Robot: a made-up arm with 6 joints. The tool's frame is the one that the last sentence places. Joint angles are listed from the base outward.
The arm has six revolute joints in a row. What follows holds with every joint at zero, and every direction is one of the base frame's.
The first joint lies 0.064 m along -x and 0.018 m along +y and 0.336 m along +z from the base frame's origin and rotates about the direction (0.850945, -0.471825, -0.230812), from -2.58 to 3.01 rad.
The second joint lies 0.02 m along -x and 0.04 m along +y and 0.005 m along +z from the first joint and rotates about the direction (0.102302, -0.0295, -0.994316), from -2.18 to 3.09 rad.
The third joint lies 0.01 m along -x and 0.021 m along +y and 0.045 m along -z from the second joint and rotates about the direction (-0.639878, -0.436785, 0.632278), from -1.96 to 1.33 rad.
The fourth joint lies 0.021 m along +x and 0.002 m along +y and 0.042 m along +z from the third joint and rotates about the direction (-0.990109, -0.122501, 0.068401), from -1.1 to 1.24 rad.
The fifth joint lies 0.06 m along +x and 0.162 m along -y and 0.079 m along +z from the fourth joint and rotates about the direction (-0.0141, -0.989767, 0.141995), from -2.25 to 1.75 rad.
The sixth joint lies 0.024 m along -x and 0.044 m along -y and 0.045 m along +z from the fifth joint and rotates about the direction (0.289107, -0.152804, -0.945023), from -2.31 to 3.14 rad.
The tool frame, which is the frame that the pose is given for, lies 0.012 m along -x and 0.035 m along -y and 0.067 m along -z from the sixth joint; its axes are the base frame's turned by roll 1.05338, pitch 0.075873 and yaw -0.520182 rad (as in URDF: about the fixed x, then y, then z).
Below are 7 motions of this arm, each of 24 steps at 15 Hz.
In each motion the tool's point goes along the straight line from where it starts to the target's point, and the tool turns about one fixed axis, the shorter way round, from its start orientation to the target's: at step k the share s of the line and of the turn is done. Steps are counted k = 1, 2, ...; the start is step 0. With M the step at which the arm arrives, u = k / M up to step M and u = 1 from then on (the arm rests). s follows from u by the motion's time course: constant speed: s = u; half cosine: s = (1 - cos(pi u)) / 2; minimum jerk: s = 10 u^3 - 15 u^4 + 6 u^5.
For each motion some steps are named. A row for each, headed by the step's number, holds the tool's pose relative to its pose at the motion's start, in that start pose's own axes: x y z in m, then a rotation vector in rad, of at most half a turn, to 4 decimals.
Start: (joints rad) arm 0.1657 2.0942 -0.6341 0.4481 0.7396 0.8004
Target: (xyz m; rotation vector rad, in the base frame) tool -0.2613 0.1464 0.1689 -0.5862 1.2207 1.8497
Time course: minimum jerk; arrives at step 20
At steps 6, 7, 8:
6: -0.0009 -0.0260 -0.0067 -0.0648 0.0224 -0.1205
7: -0.0013 -0.0375 -0.0097 -0.0935 0.0323 -0.1738
8: -0.0017 -0.0506 -0.0130 -0.1262 0.0436 -0.2346

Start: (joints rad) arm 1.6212 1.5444 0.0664 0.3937 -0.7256 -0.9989
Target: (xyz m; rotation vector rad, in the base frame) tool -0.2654 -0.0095 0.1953 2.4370 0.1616 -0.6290
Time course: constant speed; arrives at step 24
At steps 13, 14, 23, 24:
13: 0.0233 0.0343 0.0174 -0.2402 -0.0399 0.2518
14: 0.0251 0.0370 0.0187 -0.2586 -0.0430 0.2712
23: 0.0413 0.0608 0.0307 -0.4249 -0.0706 0.4456
24: 0.0431 0.0634 0.0321 -0.4434 -0.0737 0.4649

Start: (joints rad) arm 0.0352 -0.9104 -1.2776 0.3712 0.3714 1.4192
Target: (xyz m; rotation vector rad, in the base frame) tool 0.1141 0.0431 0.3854 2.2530 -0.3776 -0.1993
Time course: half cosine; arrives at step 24
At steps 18, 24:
18: -0.1821 0.0419 -0.0329 0.6537 1.2457 0.1910
24: -0.2133 0.0491 -0.0386 0.7658 1.4594 0.2237

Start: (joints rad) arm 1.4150 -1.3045 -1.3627 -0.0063 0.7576 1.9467
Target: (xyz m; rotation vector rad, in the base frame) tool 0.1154 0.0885 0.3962 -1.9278 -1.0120 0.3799
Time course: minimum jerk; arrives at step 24
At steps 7, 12, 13, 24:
7: -0.0126 -0.0244 0.0033 -0.0626 0.1181 -0.1478
12: -0.0414 -0.0800 0.0110 -0.2057 0.3878 -0.4854
13: -0.0479 -0.0925 0.0127 -0.2376 0.4481 -0.5609
24: -0.0828 -0.1600 0.0219 -0.4113 0.7757 -0.9708

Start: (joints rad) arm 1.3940 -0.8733 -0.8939 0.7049 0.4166 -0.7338
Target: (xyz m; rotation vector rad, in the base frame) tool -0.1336 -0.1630 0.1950 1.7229 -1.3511 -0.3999
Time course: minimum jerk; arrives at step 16
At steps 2, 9, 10, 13, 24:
2: -0.0032 0.0010 -0.0003 0.0003 -0.0175 -0.0038
9: -0.1221 0.0401 -0.0123 0.0098 -0.6732 -0.1443
10: -0.1436 0.0472 -0.0145 0.0115 -0.7922 -0.1698
13: -0.1885 0.0619 -0.0191 0.0151 -1.0397 -0.2229
24: -0.1982 0.0651 -0.0200 0.0159 -1.0930 -0.2343

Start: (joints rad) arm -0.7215 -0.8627 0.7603 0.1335 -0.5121 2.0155
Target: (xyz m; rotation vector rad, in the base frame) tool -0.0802 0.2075 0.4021 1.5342 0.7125 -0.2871
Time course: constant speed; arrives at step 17
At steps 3, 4, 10, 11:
3: -0.0127 0.0021 0.0057 0.0770 0.2380 -0.1344
4: -0.0169 0.0028 0.0076 0.1026 0.3174 -0.1792
10: -0.0423 0.0069 0.0189 0.2566 0.7934 -0.4479
11: -0.0465 0.0076 0.0208 0.2822 0.8728 -0.4927

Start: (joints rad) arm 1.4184 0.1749 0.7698 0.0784 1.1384 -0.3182
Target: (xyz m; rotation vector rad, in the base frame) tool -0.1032 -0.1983 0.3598 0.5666 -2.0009 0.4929
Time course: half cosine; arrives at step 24
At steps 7, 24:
7: -0.0001 -0.0040 -0.0040 -0.0081 0.0603 0.0463
24: -0.0005 -0.0204 -0.0207 -0.0412 0.3081 0.2365

